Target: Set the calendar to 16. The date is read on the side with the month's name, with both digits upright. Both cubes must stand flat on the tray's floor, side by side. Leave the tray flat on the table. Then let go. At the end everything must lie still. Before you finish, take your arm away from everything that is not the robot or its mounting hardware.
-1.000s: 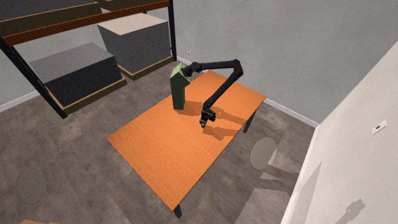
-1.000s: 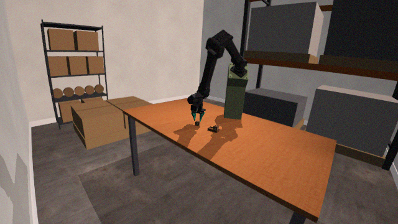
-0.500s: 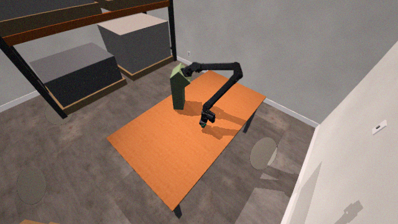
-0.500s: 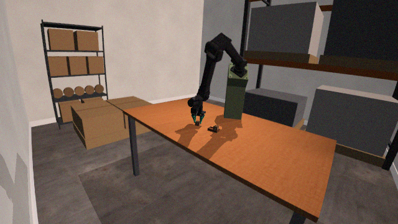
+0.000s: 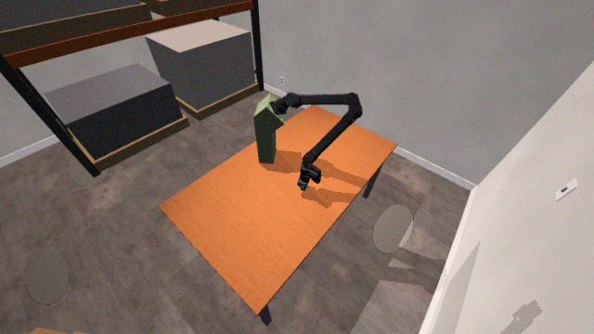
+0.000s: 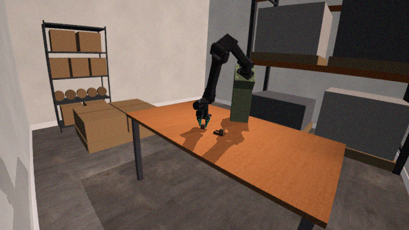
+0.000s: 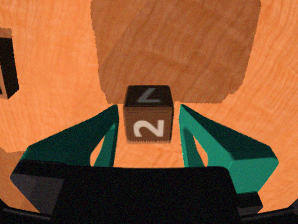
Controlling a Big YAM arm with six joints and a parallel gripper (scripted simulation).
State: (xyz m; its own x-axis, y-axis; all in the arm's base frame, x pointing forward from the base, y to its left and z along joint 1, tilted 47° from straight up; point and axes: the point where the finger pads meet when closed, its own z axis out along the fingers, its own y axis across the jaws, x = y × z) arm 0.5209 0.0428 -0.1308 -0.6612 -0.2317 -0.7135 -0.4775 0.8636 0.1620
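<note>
Right now my hand is 10 mm above the brown calendar cube. From my hand the other things lie so: dark calendar tray: 140 mm to the left, 50 mm behind, 10 mm below.
</note>
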